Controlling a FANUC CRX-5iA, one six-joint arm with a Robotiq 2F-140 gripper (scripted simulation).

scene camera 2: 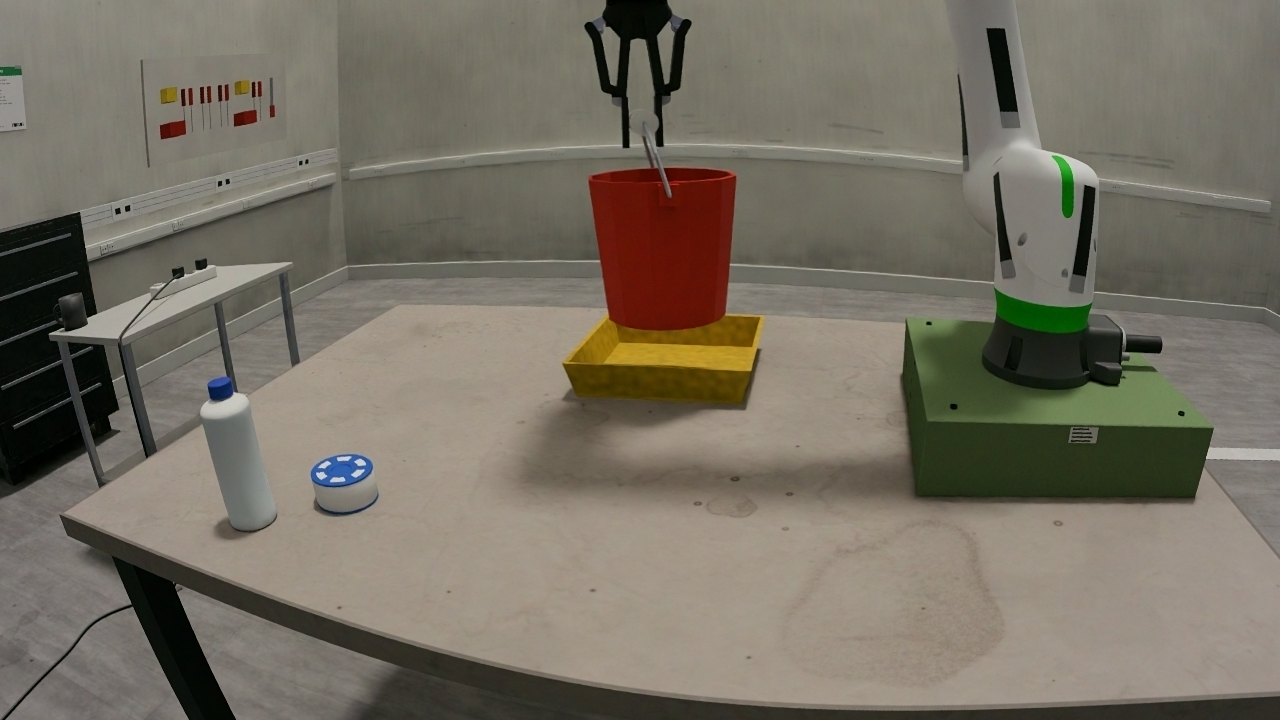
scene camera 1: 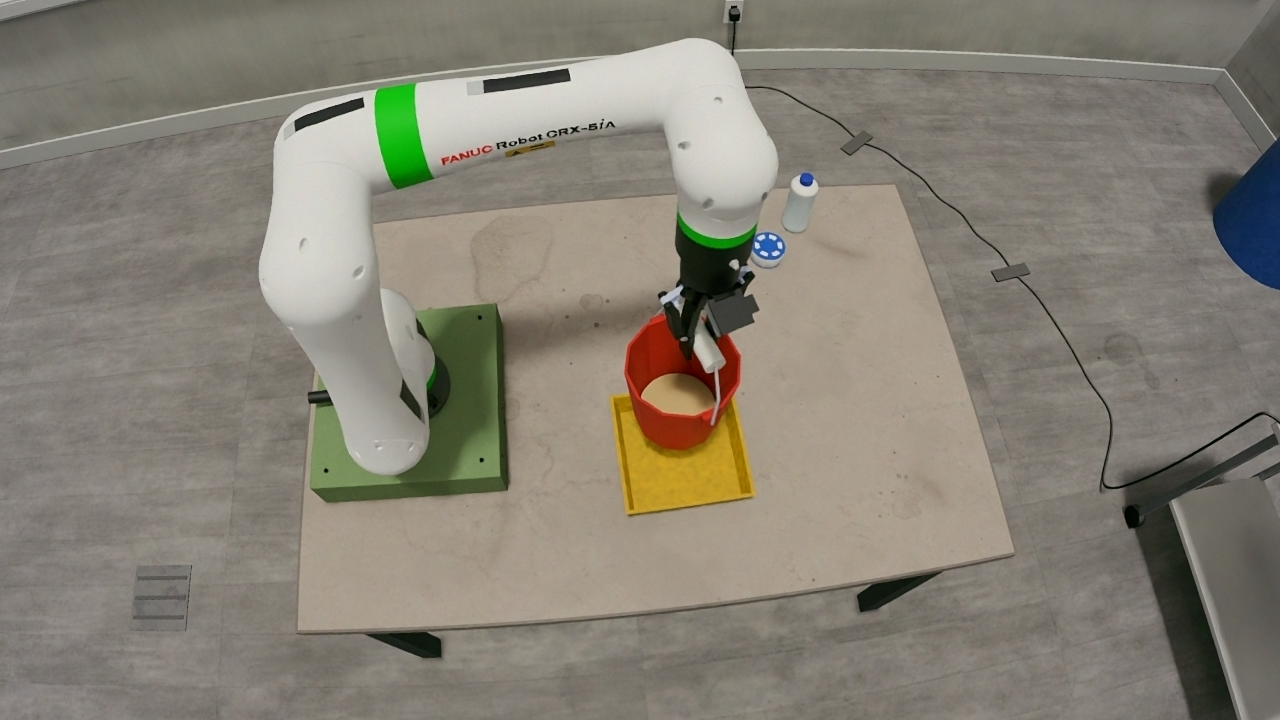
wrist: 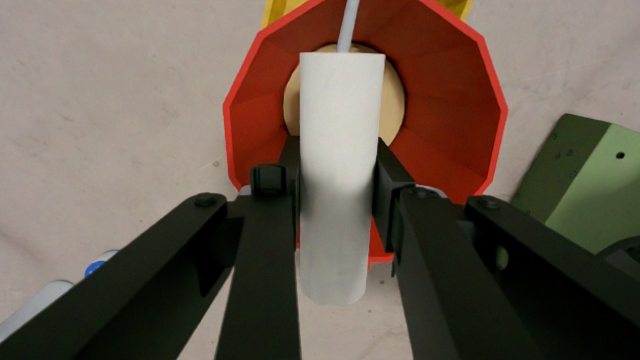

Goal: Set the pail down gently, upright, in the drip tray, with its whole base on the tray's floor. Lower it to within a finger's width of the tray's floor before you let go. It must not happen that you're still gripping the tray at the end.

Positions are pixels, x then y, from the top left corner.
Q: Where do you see a white bottle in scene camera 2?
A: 226,417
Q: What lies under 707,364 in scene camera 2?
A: A yellow drip tray.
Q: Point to a white bottle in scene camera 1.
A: At 803,189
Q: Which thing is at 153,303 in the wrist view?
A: The gripper.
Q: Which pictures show the gripper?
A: Scene camera 2, scene camera 1 and the wrist view: all of them.
